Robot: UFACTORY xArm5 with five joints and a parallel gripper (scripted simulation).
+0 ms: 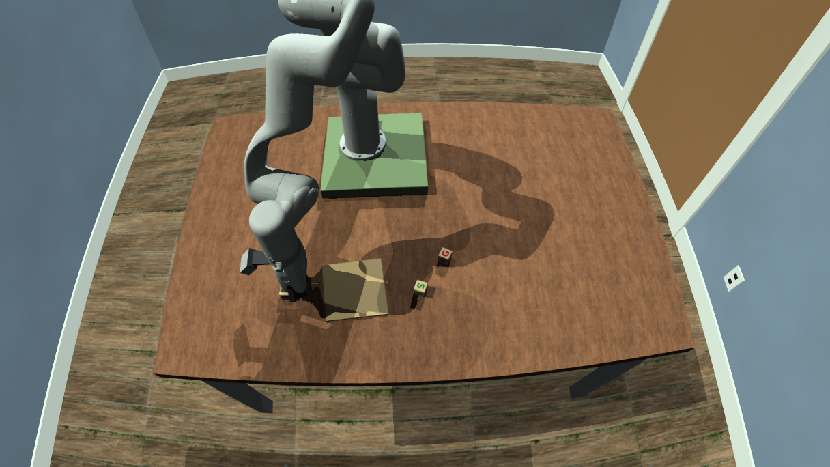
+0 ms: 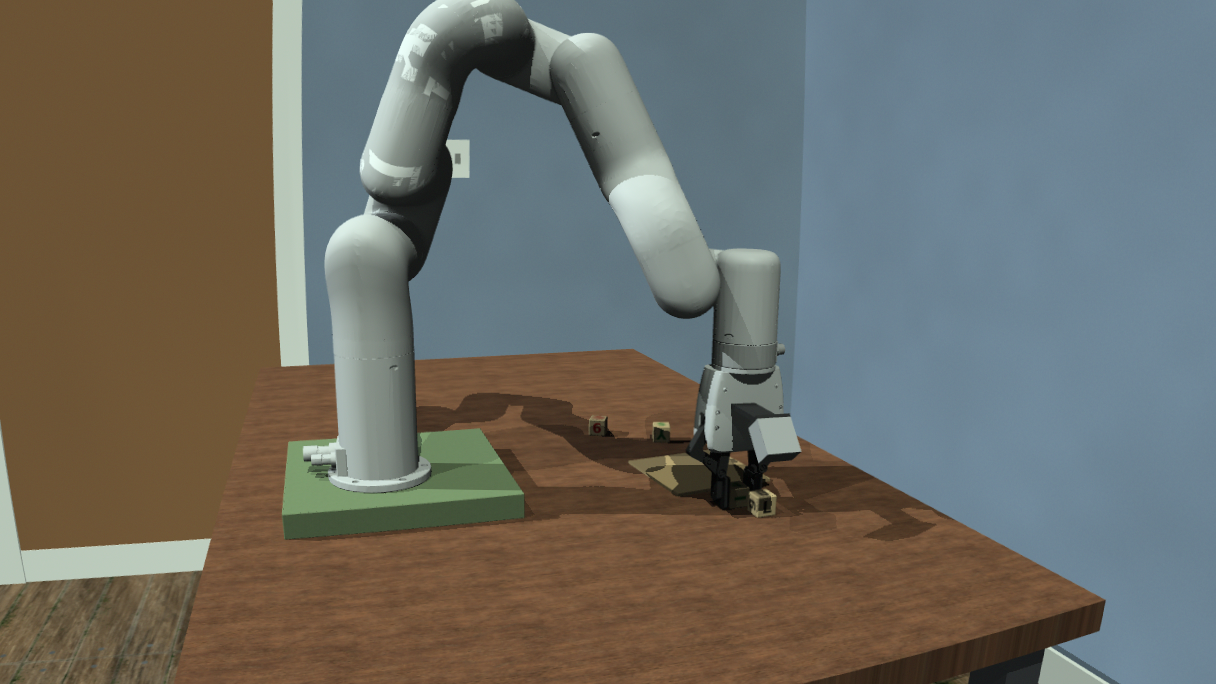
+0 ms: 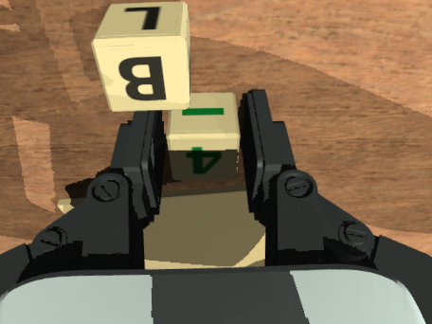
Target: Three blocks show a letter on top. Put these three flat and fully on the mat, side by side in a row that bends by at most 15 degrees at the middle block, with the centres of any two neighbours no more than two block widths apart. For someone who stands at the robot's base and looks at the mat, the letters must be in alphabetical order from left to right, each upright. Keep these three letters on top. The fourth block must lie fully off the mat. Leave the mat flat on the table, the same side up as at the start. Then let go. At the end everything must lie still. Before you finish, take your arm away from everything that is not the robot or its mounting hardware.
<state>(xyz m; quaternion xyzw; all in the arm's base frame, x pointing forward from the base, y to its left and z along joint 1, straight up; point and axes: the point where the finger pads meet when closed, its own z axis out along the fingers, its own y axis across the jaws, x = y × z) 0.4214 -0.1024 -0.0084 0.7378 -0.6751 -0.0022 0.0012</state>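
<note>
Right now my hand is 10 mm above the cream block. The rest, counted from my hand: tan mat (120 mm to the left, 20 mm below).
</note>
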